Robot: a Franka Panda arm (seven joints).
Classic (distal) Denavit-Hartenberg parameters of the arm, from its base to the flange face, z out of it. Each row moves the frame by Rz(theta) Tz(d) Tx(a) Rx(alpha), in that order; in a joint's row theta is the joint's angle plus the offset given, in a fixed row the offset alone. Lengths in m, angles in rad.
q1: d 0.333; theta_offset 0; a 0; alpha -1.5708
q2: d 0; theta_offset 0; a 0; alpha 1.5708
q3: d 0.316; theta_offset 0; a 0.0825; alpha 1.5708
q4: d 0; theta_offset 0; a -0.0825; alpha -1.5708
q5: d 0.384; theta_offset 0; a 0; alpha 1.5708
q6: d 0; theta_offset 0; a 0.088; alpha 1.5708
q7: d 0.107; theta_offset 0; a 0; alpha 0
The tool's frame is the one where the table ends.
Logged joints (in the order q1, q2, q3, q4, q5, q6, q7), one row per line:
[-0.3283 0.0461 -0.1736 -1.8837 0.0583 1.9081 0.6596]
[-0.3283 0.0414 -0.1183 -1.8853 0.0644 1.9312 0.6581]
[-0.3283 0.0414 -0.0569 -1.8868 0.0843 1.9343 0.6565]
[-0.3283 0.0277 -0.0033 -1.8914 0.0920 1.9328 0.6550]
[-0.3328 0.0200 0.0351 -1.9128 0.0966 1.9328 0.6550]
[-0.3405 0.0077 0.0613 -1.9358 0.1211 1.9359 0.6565]
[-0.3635 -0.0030 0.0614 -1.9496 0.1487 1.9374 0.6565]
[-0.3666 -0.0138 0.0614 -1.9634 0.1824 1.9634 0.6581]
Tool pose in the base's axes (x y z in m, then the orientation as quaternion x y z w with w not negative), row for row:
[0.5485 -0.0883 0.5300 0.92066 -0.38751 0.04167 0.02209]
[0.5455 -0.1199 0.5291 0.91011 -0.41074 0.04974 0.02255]
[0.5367 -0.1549 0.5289 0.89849 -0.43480 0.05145 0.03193]
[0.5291 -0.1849 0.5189 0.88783 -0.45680 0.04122 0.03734]
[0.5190 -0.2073 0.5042 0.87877 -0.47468 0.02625 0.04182]
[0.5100 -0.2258 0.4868 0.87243 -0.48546 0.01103 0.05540]
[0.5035 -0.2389 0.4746 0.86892 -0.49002 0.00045 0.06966]
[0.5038 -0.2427 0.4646 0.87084 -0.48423 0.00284 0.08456]
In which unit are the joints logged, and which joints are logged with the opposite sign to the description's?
The joints are logged in radians. Opposite sign: q2, q3, q5.
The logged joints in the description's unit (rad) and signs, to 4 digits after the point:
[-0.3283 -0.0461 0.1736 -1.8837 -0.0583 1.9081 0.6596]
[-0.3283 -0.0414 0.1183 -1.8853 -0.0644 1.9312 0.6581]
[-0.3283 -0.0414 0.0569 -1.8868 -0.0843 1.9343 0.6565]
[-0.3283 -0.0277 0.0033 -1.8914 -0.0920 1.9328 0.6550]
[-0.3328 -0.0200 -0.0351 -1.9128 -0.0966 1.9328 0.6550]
[-0.3405 -0.0077 -0.0613 -1.9358 -0.1211 1.9359 0.6565]
[-0.3635 0.0030 -0.0614 -1.9496 -0.1487 1.9374 0.6565]
[-0.3666 0.0138 -0.0614 -1.9634 -0.1824 1.9634 0.6581]

